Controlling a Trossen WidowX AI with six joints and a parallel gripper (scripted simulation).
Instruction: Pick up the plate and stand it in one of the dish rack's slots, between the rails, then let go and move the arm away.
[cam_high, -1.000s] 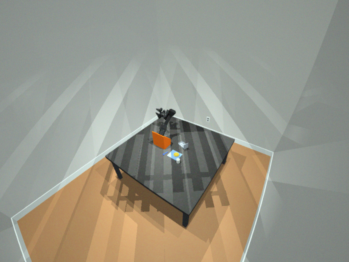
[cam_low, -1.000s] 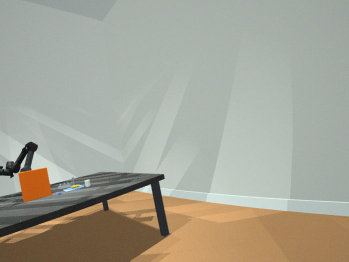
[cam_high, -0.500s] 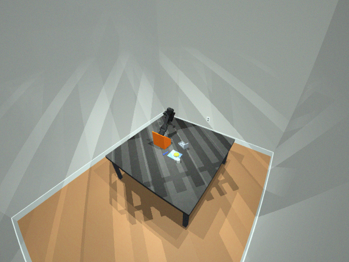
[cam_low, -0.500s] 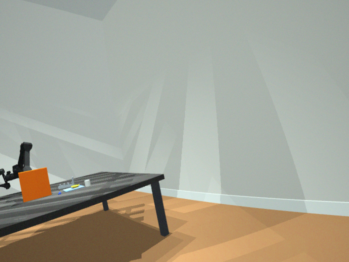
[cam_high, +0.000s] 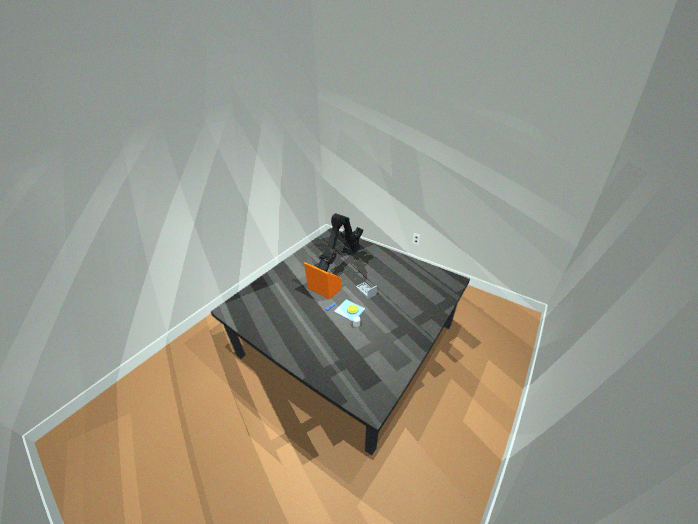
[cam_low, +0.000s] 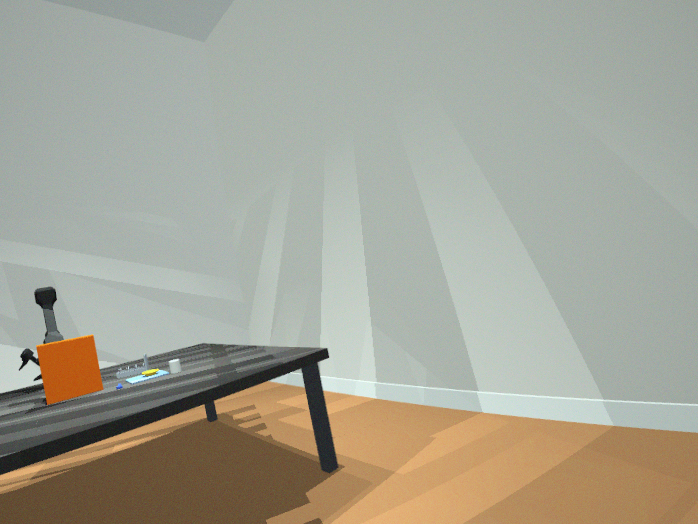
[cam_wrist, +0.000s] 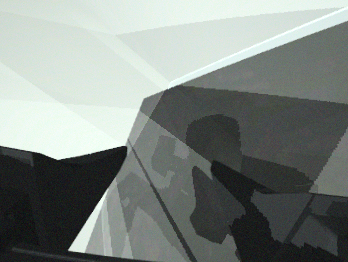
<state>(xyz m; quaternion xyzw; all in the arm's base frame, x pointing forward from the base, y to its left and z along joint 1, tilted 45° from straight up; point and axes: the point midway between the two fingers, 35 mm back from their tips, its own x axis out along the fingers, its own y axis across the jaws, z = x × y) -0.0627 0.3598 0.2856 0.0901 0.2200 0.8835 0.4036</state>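
My gripper tip is now 400 mm short of the yellow plate, 590 mm to the left of it and 60 mm above it. Round my gripper tip: blue utensil (260 mm ahead, 640 mm to the right, 70 mm below); then light blue mat (380 mm ahead, 600 mm to the right, 70 mm below); then grey dish rack (390 mm ahead, 390 mm to the right, 50 mm below).
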